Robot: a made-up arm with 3 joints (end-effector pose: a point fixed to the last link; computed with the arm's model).
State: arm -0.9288 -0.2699 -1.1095
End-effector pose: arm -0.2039 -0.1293 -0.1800 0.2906 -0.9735 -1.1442
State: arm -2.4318 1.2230 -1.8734
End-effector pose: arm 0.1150 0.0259 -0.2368 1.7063 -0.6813 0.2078
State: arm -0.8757 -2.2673 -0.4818
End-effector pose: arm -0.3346 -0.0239 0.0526 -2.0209 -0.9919 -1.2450
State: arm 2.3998 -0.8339 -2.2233
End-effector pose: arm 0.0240 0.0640 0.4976 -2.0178 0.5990 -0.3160
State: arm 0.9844 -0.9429 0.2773
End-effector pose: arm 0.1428 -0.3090 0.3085 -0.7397 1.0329 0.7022
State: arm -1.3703 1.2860 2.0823
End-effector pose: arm -0.0727 -0.0142 0.4168 0.6303 2.0439 -2.2617
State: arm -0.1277 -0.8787 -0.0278
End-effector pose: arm -0.1793 -0.3117 0.3072 -0.8759 -0.1316 -0.0821
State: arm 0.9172 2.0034 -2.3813
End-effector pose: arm 0.1457 -0.1935 0.5241 -0.1672 -2.2482 1.6708
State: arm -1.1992 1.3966 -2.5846
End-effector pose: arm -0.3963 0.0141 0.1325 1.3446 0.9375 -1.2171
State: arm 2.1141 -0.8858 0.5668
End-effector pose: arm 0.1433 -0.3106 0.0169 0.0468 2.1384 1.2670
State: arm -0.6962 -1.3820 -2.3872
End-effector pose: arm 0.0430 -0.0932 -0.2404 0.0716 -1.9734 -2.2745
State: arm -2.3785 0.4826 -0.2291
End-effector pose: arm 0.2526 -0.2862 0.0927 0.4877 -2.2554 0.4561
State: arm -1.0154 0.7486 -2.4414
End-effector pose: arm -0.2856 0.1873 0.0882 1.3244 0.3590 -1.7415
